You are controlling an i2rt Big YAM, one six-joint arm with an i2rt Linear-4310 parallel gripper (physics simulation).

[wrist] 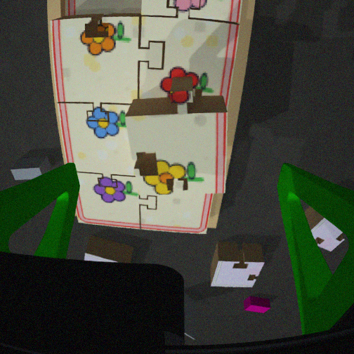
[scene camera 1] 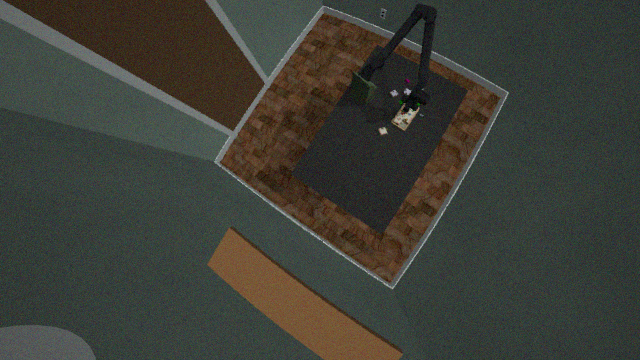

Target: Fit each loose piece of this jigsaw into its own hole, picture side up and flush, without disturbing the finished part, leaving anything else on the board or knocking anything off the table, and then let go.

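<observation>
The jigsaw board (scene camera 1: pixel 398 127) (wrist: pixel 245 35) has a tan rim. The yellow-flower piece (wrist: pixel 200 137) is picture side up at the near right, raised with its brown side showing. The orange-flower piece (wrist: pixel 75 65) lies beyond it; part of a grey recess (wrist: pixel 107 6) shows at the top. A loose cream piece (scene camera 1: pixel 383 131) lies off the board. Two pale pieces lie on the dark table: one (scene camera 1: pixel 407 92) (wrist: pixel 237 274) and another (scene camera 1: pixel 394 93) (wrist: pixel 327 235). My gripper (scene camera 1: pixel 409 103) (wrist: pixel 178 174) is open and empty, its green fingers apart above the board's near end.
A magenta block (scene camera 1: pixel 407 80) (wrist: pixel 257 304) lies beyond the pale pieces. A small grey block (scene camera 1: pixel 421 115) (wrist: pixel 27 173) lies beside the board. Another pale-topped object (wrist: pixel 101 258) is partly hidden by the gripper body. A green panel (scene camera 1: pixel 362 88) stands near the arm base.
</observation>
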